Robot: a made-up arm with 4 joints.
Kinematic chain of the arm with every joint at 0, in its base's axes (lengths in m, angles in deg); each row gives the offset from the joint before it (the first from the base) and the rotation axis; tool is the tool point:
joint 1: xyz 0 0 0.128 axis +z
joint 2: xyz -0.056 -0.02 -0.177 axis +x
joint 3: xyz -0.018 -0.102 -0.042 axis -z
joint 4: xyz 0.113 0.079 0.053 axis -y
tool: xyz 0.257 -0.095 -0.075
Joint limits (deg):
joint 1: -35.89..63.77
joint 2: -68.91..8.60
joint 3: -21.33..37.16
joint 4: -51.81..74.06
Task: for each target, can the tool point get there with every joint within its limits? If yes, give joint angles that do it. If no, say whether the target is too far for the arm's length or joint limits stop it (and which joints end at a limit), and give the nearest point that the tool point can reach.
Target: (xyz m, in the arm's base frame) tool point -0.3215 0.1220 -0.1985
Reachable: no: joint limits stop it (at a limit: joint 1, joint 2, joint 3, joint 4) | nearest point -0.0980 0.2378 0.0588 | short by 0.360 m
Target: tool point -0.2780 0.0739 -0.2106
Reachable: no: joint limits stop it (at a limit: joint 1, joint 2, joint 3, joint 4) | nearest point -0.0980 0.2378 0.0588 | short by 0.363 m
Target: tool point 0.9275 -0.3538 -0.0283
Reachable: no: too far | nearest point 0.3983 -0.1519 -0.0404 | short by 0.567 m
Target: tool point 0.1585 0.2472 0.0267
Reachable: yes | joints 50.84 -60.60 -12.12 31.99
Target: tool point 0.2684 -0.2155 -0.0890
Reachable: yes | joints 11.11 -36.62 10.16 -28.38
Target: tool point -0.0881 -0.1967 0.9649
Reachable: no: too far | nearest point 0.0466 -0.1405 0.3038 | short by 0.677 m
